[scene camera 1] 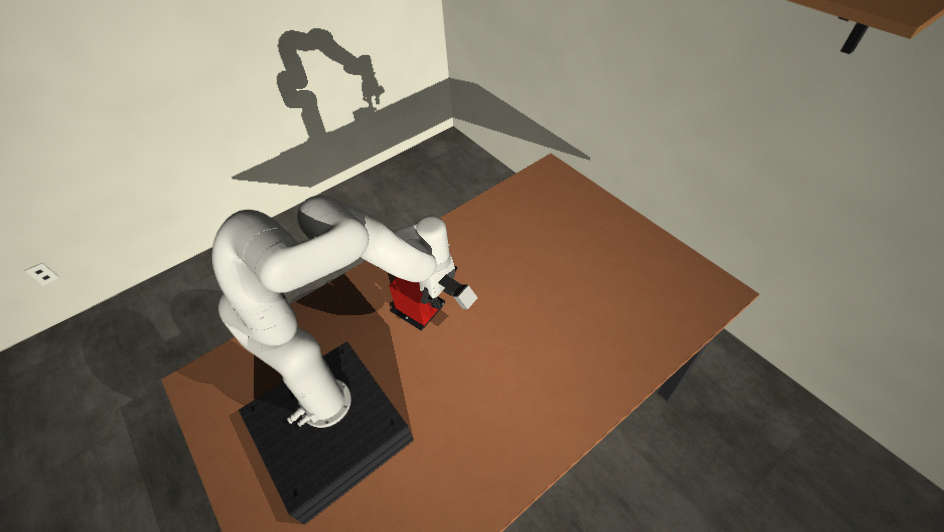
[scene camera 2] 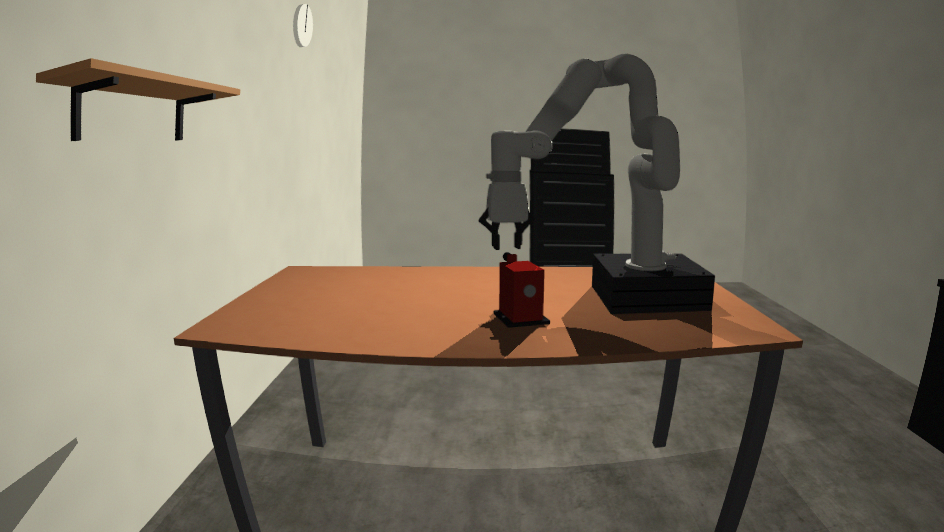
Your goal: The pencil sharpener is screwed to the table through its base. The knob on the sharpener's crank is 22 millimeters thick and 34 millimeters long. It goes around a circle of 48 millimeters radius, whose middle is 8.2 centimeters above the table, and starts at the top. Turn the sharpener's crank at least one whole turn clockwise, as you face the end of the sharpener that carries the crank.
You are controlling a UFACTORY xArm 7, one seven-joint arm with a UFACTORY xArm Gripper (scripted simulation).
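Note:
There's the gripper [scene camera 2: 507, 248] to see in one view. Then there's a red pencil sharpener [scene camera 1: 406, 295], and the gripper [scene camera 1: 442, 299] shows there too.

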